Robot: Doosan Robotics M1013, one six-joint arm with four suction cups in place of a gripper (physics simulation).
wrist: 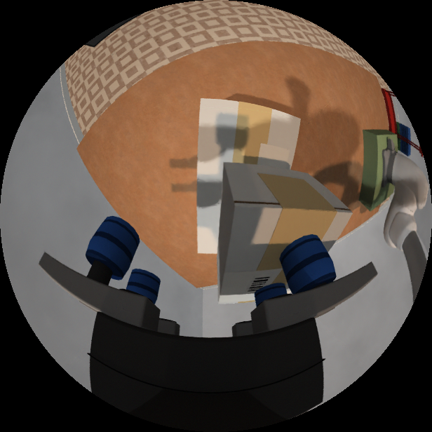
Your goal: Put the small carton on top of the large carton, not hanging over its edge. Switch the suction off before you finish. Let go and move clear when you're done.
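My suction gripper (pixel 210 272) shows its blue cups low in the wrist view. It is shut on the small carton (pixel 250 232), a white and grey box with tan tape and a barcode, which is at the right-hand cups. The large carton (pixel 212 145), white with a tan tape stripe and a pale label, lies on the brown surface beyond and beneath it. The small carton covers the near right part of the large one in this view. The contact faces of the cups and any gap between the two cartons are hidden. Shadows fall across the large carton's top.
The brown surface (pixel 135 150) meets a patterned tan area (pixel 165 40) at the far side. A green block (pixel 372 167) is at the right, with pale grey rounded arm parts (pixel 410 175) against it. A red frame (pixel 390 111) and a blue object (pixel 405 139) show behind.
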